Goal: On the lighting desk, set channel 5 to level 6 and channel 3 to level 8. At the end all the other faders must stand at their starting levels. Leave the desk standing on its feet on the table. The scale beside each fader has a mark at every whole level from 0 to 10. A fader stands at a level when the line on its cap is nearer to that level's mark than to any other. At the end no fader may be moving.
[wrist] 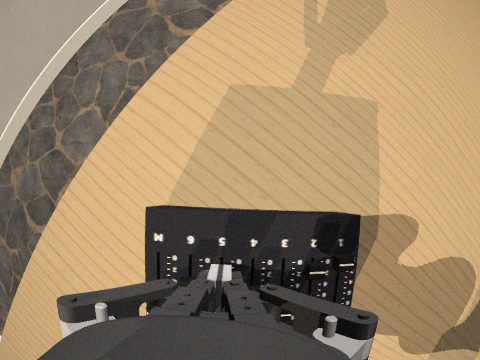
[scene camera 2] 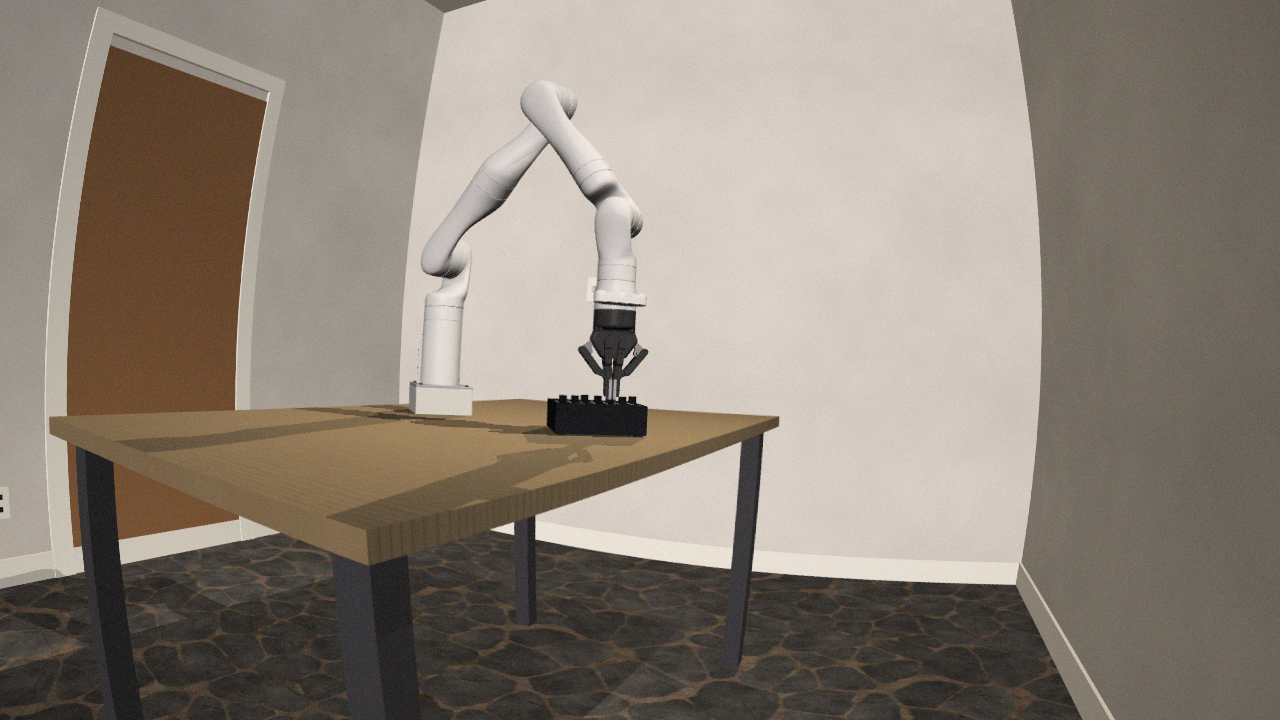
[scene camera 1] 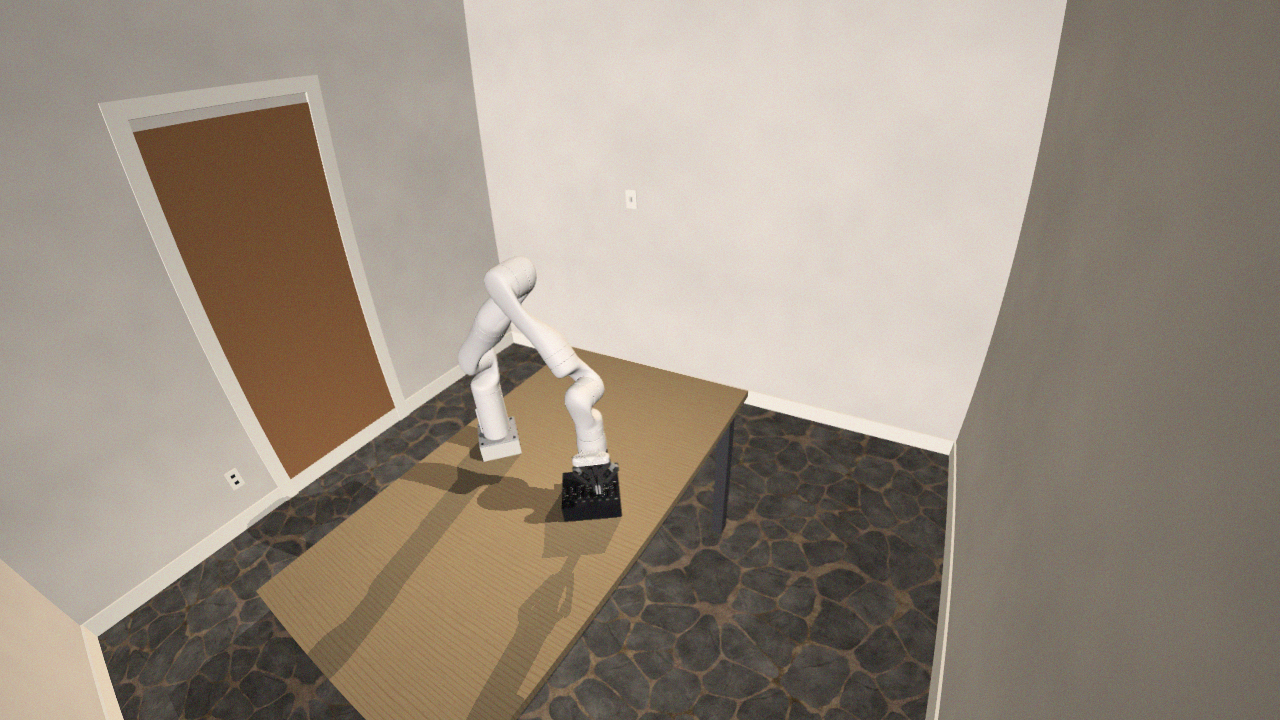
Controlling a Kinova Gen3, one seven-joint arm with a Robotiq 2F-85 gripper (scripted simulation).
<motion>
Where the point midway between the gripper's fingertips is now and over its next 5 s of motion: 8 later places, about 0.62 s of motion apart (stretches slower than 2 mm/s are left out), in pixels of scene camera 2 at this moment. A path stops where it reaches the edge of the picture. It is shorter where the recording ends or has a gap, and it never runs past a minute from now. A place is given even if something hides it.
My gripper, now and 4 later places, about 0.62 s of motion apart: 610,400; 611,399; 611,383; 612,371; 613,330
</motion>
